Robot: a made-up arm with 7 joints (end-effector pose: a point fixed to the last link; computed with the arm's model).
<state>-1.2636 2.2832 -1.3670 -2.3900 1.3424 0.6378 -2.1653</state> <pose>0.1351 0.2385 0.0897 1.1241 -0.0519 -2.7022</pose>
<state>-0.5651 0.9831 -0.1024 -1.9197 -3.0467 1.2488 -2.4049</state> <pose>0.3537 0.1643 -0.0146 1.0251 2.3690 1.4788</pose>
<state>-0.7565 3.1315 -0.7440 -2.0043 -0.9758 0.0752 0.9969</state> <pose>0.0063 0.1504 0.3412 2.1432 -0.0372 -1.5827</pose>
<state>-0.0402 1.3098 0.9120 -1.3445 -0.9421 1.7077 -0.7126</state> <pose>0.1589 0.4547 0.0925 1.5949 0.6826 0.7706</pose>
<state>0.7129 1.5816 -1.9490 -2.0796 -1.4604 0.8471 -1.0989</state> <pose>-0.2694 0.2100 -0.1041 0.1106 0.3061 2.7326</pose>
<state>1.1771 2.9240 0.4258 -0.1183 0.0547 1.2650 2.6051</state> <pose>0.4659 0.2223 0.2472 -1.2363 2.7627 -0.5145</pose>
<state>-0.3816 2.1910 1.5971 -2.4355 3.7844 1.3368 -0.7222</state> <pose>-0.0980 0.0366 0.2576 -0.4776 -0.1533 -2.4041</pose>
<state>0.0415 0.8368 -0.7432 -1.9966 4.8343 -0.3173 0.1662</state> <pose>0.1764 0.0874 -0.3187 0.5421 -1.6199 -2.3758</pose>
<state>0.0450 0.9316 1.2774 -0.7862 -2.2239 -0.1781 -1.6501</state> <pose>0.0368 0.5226 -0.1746 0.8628 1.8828 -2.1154</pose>
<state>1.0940 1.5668 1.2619 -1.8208 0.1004 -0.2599 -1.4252</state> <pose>0.1534 0.3609 0.1186 -2.2496 0.2317 1.9180</pose>
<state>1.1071 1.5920 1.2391 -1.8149 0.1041 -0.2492 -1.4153</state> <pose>0.1625 0.3597 0.1140 -2.2201 0.2470 1.9697</pose>
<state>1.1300 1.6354 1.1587 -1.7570 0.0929 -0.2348 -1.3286</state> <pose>0.1764 0.3707 0.0971 -2.1890 0.2931 2.1535</pose>
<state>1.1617 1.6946 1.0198 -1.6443 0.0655 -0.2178 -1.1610</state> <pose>0.1883 0.3945 0.0675 1.9554 -0.3026 -2.2456</pose>
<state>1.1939 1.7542 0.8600 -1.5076 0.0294 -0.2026 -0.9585</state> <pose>0.1888 0.4239 0.0362 1.6422 -0.2365 -2.1936</pose>
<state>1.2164 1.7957 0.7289 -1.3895 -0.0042 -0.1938 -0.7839</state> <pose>0.1793 0.4492 0.0156 1.4311 -0.1445 -2.1070</pose>
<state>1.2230 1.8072 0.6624 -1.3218 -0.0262 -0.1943 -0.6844</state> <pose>0.1686 0.4640 0.0081 1.3425 -0.0903 -2.0374</pose>
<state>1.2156 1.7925 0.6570 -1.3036 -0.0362 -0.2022 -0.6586</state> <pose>0.1611 0.4693 0.0084 1.3396 -0.0897 -2.0018</pose>
